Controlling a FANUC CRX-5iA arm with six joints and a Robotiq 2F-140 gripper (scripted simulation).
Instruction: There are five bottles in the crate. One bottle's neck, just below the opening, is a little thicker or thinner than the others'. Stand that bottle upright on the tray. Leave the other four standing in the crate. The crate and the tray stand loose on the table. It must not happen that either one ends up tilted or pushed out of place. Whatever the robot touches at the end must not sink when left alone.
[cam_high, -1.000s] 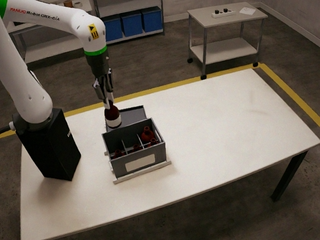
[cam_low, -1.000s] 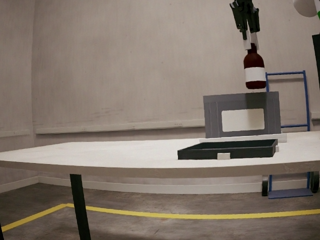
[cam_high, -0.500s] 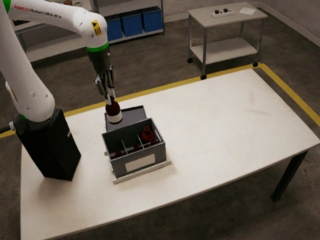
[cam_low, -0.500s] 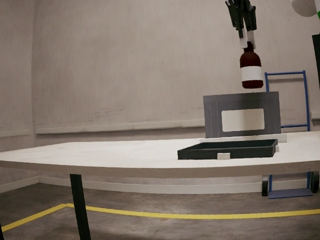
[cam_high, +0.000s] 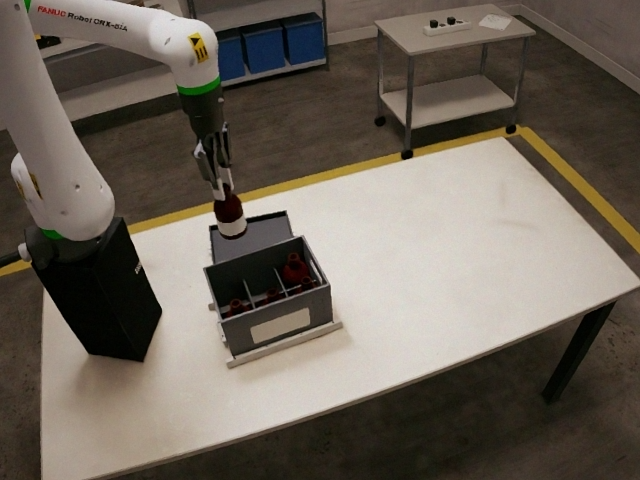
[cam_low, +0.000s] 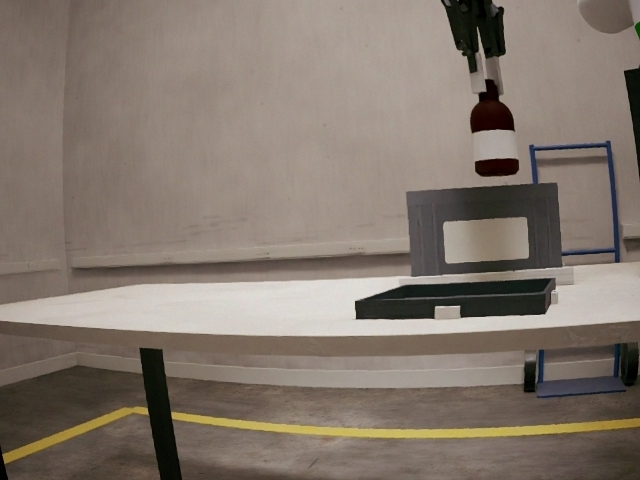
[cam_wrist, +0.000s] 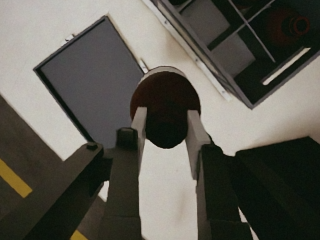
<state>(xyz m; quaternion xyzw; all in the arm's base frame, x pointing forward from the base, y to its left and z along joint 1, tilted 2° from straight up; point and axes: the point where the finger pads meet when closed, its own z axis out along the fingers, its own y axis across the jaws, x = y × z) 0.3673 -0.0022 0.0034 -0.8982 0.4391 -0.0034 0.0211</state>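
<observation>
Now: the bottle 9 cm below my hand. From my hand the other things lie so: crate (27 cm below, 17 cm to the right, 1 cm ahead); dark tray (34 cm below, 11 cm to the left, 7 cm ahead).
</observation>
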